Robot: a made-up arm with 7 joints.
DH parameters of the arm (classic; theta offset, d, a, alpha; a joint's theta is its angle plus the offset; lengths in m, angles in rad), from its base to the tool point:
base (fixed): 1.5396 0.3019 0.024 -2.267
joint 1: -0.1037 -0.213 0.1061 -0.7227
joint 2: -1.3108 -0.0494 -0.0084 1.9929
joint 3: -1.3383 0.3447 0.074 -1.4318
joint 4: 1.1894 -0.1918 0 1.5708
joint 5: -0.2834 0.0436 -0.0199 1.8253
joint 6: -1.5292 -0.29 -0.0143 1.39
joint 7: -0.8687 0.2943 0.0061 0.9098
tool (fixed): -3.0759 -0.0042 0 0
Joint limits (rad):
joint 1: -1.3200..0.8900
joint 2: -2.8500..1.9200
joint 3: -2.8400..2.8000
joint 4: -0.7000..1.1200
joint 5: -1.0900..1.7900
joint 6: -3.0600..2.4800
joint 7: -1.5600..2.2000
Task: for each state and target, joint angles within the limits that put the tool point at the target. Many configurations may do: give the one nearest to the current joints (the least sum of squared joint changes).
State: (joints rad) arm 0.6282 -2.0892 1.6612 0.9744 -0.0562 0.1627 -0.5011
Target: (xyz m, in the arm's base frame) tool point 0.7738 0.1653 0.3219
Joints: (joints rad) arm 0.6165 -2.5163 1.9069 0.8852 -0.0263 0.2076 -0.5061
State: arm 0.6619 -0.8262 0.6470 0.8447 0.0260 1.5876 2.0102
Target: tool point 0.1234 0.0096 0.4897
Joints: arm 0.7927 -0.1683 0.3850 0.2590 -0.1094 1.9959 2.0035
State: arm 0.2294 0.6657 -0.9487 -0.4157 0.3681 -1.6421 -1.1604
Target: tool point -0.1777 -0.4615 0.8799
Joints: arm -0.2128 0.9765 -0.6627 -0.4375 0.7346 -1.3151 -1.1574
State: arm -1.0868 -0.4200 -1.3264 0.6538 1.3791 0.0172 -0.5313
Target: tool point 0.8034 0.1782 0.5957
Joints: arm -1.1253 -0.3856 -1.1669 1.1200 1.1276 -0.3142 -0.5294
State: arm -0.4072 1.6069 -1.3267 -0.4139 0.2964 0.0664 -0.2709
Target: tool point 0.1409 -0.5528 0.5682
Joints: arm -1.0061 0.9038 -1.4939 -0.0691 -0.2551 -0.1500 -0.2777
